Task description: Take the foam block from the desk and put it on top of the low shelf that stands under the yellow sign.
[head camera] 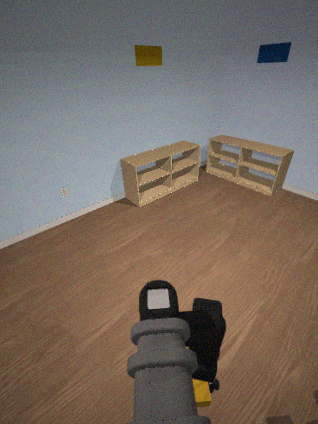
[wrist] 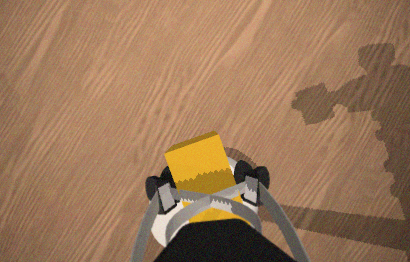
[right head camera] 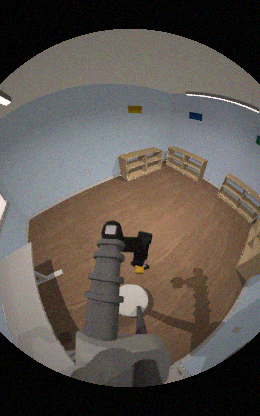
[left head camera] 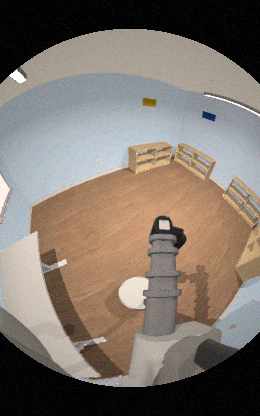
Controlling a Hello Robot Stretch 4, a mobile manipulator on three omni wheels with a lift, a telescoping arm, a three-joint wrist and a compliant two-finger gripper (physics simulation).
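Pixels of known places: gripper, fingertip midpoint: [head camera: 196,383] [wrist: 207,177]; robot's base at its link origin: [right head camera: 130,299] [left head camera: 135,291].
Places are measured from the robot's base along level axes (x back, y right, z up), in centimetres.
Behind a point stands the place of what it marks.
The yellow foam block [head camera: 202,393] @(x -22.9, y 9.1, z 89.0 cm) [right head camera: 140,270] @(x -22.2, y 9.4, z 89.0 cm) [wrist: 199,161] @(x -28.9, y 8.9, z 89.0 cm) is held between the two fingertips of my gripper [wrist: 207,177] @(x -26.2, y 8.8, z 83.7 cm), which is shut on it. The block sits slightly turned and is held up above the floor. The low shelf [head camera: 160,153] @(x -289.6, y 15.1, z 58.3 cm) [left head camera: 150,146] @(x -283.7, y 14.5, z 58.3 cm) [right head camera: 123,167] @(x -257.1, y -26.1, z 31.6 cm) stands against the far wall under the yellow sign [head camera: 148,55] @(x -314.6, y 6.1, z 172.7 cm) [left head camera: 149,102] @(x -315.6, y 7.5, z 170.7 cm) [right head camera: 135,109] @(x -316.1, y 8.4, z 170.9 cm), well away from the gripper. The desk [left head camera: 20,280] @(x 21.3, y -108.6, z 69.2 cm) [right head camera: 17,300] @(x 33.8, y -102.8, z 69.3 cm) is at the left edge in the side head views. The fingertips are hidden behind the arm in the left head view.
A similar shelf [head camera: 252,145] @(x -304.4, y 154.8, z 58.3 cm) stands in the corner, right of the first, with a blue sign [head camera: 274,52] @(x -324.6, y 169.5, z 173.1 cm) [left head camera: 209,116] @(x -322.4, y 171.1, z 171.1 cm) [right head camera: 195,116] @(x -324.7, y 169.7, z 170.2 cm) above. More shelves stand along the right side. Wood floor lies between the arm and the shelves. My round white base part [left head camera: 133,293] @(x 0.9, y -3.3, z 18.7 cm) [right head camera: 134,300] @(x 0.1, y 5.6, z 18.7 cm) is beneath the arm.
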